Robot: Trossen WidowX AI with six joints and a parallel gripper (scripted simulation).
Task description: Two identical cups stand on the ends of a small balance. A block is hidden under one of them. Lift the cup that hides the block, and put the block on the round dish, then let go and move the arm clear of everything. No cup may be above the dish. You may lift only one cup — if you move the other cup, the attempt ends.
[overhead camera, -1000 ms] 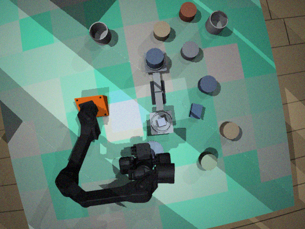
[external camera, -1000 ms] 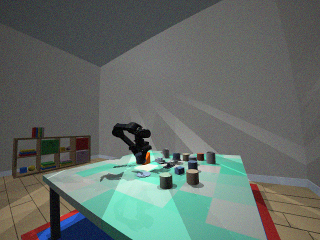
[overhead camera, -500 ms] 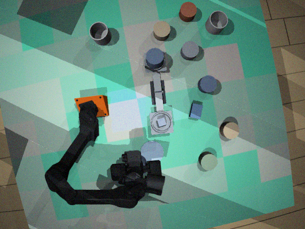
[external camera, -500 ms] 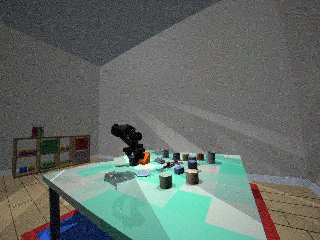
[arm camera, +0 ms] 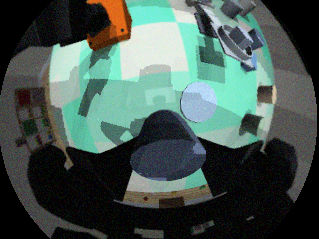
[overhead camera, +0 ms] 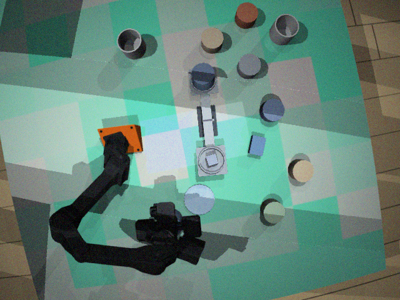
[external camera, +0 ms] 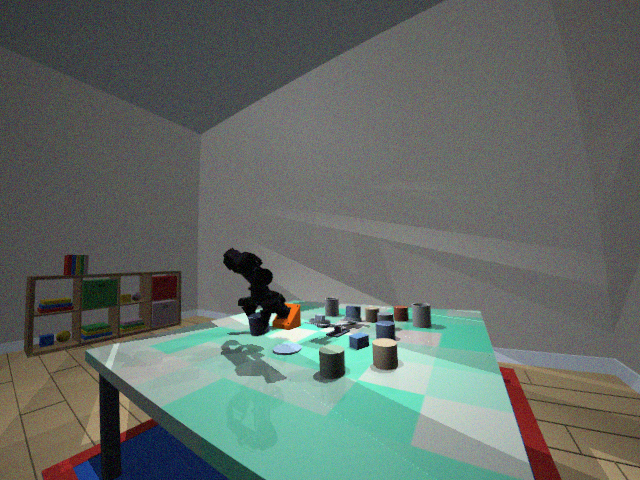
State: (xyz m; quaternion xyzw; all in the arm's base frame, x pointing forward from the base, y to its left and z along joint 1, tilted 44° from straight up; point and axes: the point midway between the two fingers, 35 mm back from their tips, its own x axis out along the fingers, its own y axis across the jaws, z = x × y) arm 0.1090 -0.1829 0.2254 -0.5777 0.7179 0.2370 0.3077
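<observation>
Right now my gripper tip is 17 cm short of the grey block, 15 cm to the right of it and 1 cm below it. The rest, counted from my gripper tip: round dish (10 cm ahead, 3 cm to the left, 8 cm below); blue cuboid (33 cm ahead, 16 cm to the left, 6 cm below).
</observation>
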